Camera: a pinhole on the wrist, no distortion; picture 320 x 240 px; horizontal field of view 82.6 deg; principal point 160.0 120.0 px. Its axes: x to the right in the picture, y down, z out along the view. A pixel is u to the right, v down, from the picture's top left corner.
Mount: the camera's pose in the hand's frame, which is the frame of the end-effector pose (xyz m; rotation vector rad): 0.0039 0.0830 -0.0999 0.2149 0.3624 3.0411
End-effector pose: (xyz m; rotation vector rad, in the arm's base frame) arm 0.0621 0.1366 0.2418 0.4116 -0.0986 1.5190
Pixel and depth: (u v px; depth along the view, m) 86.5 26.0 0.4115
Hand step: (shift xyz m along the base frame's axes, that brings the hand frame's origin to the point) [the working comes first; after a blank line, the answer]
In the camera's frame: -0.1661 -0.2124 0.4115

-0.3034 0.1544 0.3572
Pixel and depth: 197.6 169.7 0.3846
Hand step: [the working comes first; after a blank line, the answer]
In the camera's frame: 0.0794 0.1050 0.3846

-0.0178 -0.1209 0.2912
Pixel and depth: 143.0 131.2 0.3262
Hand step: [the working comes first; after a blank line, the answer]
In the camera's frame: -0.0304 0.0201 0.3262

-0.0867 0.0071 0.2519
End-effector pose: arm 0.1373 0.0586 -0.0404 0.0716 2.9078 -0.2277
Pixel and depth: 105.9 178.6 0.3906
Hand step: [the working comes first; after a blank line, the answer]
In the camera's frame: -0.1160 0.1257 0.3906

-0.0987 -0.0013 -0.3242
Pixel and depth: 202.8 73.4 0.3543
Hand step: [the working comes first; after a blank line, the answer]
In the camera's frame: 0.0833 -0.0907 0.3543

0.0879 0.2184 -0.2553
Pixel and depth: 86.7 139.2 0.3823
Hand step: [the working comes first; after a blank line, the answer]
In the camera's frame: -0.1539 0.0403 0.3823

-0.1406 0.0818 -0.3128
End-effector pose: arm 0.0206 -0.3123 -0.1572 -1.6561 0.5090 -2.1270
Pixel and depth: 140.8 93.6 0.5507
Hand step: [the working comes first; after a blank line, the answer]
In the camera's frame: -0.0581 -0.0798 0.5507

0.3836 -0.3332 0.0719
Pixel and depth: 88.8 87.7 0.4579
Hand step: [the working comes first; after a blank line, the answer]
In the camera's frame: -0.1790 -0.0812 0.4579

0.2552 -0.3574 0.1504
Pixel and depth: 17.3 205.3 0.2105
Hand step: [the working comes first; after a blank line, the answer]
In the camera's frame: -0.1649 0.0986 0.2105

0.0610 -0.1218 0.1729
